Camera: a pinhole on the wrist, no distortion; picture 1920 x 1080 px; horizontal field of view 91.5 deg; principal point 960.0 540.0 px. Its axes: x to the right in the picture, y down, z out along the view. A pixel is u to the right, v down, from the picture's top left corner.
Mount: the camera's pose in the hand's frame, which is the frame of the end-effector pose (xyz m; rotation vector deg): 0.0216 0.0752 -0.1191 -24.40 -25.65 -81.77
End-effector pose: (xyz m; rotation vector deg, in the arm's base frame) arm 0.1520 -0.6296 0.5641 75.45 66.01 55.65
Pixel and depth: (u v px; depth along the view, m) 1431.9 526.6 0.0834
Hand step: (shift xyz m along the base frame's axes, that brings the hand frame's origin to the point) -0.0133 0.0300 0.0845
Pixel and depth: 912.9 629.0 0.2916
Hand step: 0.1467 0.0242 0.2320
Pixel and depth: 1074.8 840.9 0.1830
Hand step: 0.0755 0.0721 0.1496
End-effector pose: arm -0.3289 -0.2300 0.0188 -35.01 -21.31 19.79
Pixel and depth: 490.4 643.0 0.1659
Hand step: -0.0148 0.1796 -0.1556
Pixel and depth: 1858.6 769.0 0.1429
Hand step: 0.0148 0.0930 0.0471
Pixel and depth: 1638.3 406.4 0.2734
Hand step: -0.1144 0.1411 0.1320
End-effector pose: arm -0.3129 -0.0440 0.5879 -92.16 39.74 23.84
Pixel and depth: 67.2 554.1 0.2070
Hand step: -0.2350 -0.0648 -0.2588
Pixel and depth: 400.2 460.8 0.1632
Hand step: -0.1671 -0.0422 -0.1748
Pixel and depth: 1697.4 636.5 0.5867
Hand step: 0.1470 0.5904 -0.1679
